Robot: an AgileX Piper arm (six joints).
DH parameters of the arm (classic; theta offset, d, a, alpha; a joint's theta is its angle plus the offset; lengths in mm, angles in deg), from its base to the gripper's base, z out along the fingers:
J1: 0 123 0 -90
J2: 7.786 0 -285.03 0
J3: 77.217 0 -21.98 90
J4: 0 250.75 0 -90
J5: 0 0 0 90
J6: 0 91 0 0
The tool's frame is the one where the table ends.
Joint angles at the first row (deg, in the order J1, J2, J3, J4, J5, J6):
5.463, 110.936, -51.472, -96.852, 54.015, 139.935
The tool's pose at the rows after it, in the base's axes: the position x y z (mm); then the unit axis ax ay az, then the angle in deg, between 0 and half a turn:
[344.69 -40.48 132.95 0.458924 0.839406 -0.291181 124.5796]
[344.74 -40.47 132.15 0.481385 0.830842 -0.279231 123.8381]
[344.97 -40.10 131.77 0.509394 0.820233 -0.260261 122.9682]
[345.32 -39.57 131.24 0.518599 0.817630 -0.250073 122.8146]
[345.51 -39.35 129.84 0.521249 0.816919 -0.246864 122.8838]
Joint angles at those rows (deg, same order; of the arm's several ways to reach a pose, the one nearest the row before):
5.462, 112.680, -51.471, -96.853, 54.014, 141.850
5.463, 112.818, -51.473, -96.873, 54.014, 144.789
5.464, 112.818, -51.471, -96.919, 53.655, 148.481
5.462, 112.818, -51.473, -96.987, 53.132, 149.833
5.463, 113.023, -51.471, -97.056, 52.934, 150.401

